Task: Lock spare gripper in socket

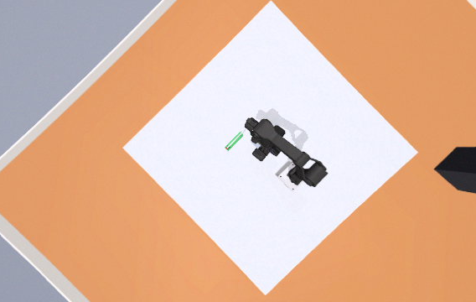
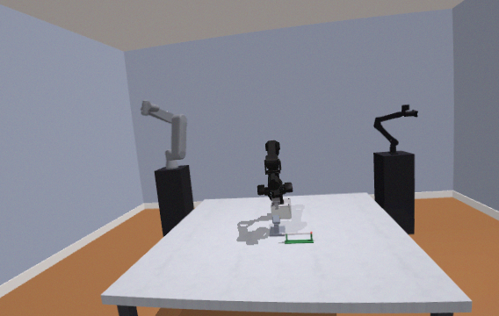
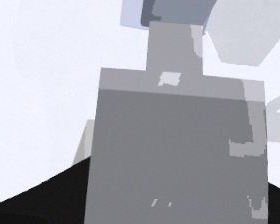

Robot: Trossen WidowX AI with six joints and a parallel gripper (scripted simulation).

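Now: gripper tip 180 mm short of the green strip, 110 mm to the right of it and 150 mm above it. The rest, counted from my gripper tip: spare gripper (10 mm ahead, 10 mm above); then bluish-grey socket (60 mm ahead, 120 mm below).
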